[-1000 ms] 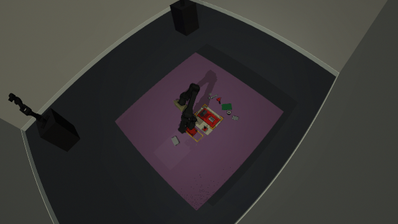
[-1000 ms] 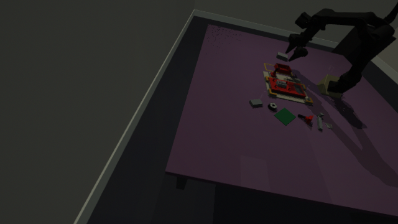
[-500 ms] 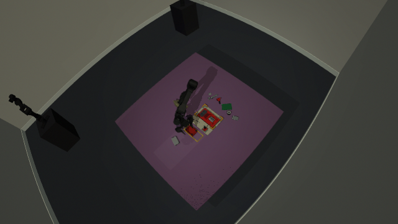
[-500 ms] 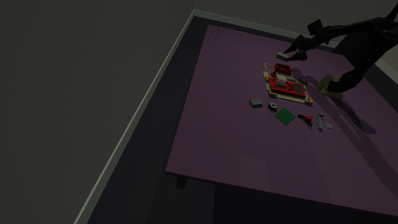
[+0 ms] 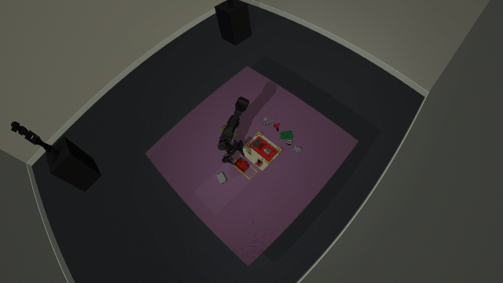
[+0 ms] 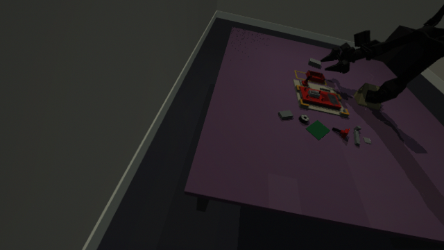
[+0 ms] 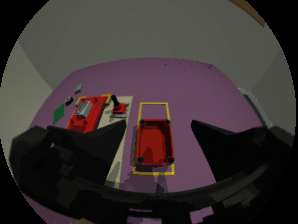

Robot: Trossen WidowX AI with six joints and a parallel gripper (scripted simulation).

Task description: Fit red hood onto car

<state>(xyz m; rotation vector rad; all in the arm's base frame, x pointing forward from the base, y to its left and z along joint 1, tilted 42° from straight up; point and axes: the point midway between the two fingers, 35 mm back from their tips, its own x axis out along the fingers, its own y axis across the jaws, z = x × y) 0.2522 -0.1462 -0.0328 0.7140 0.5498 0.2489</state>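
The red hood lies 80 mm below my gripper tip. Also, from my gripper tip: green square plate: 430 mm to the left, 90 mm below, 60 mm ahead; then grey engine block: 220 mm to the left, 60 mm below, 60 mm ahead.
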